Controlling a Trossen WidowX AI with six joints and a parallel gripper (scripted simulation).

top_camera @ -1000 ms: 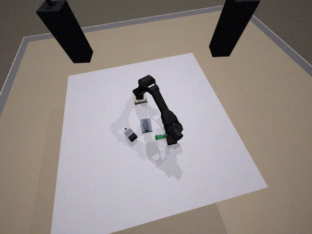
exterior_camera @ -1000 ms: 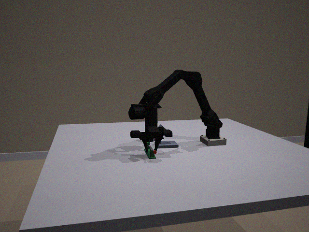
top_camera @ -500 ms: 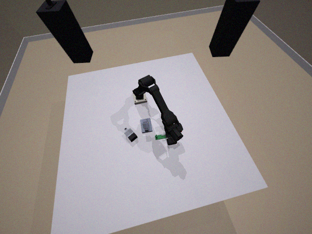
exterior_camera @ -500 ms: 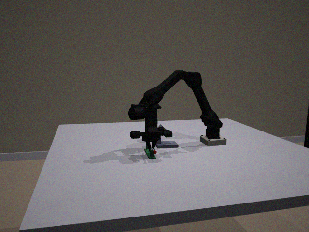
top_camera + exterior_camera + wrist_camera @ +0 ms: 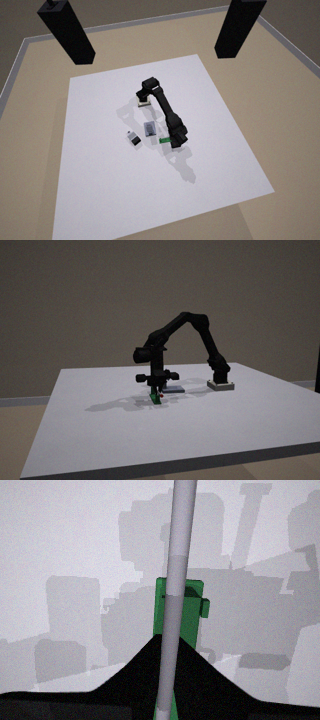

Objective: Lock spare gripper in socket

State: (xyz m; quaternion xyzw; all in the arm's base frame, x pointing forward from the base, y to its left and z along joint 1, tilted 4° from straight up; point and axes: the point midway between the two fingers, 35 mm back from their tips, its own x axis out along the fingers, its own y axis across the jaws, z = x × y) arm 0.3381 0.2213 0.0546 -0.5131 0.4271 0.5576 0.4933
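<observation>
Now: the green cradle 10 mm ahead of my gripper tip and 30 mm to the right of it. Round my gripper tip: spare gripper (10 mm behind, 290 mm to the right); grey mount (60 mm behind, 170 mm to the right, 30 mm above).
</observation>
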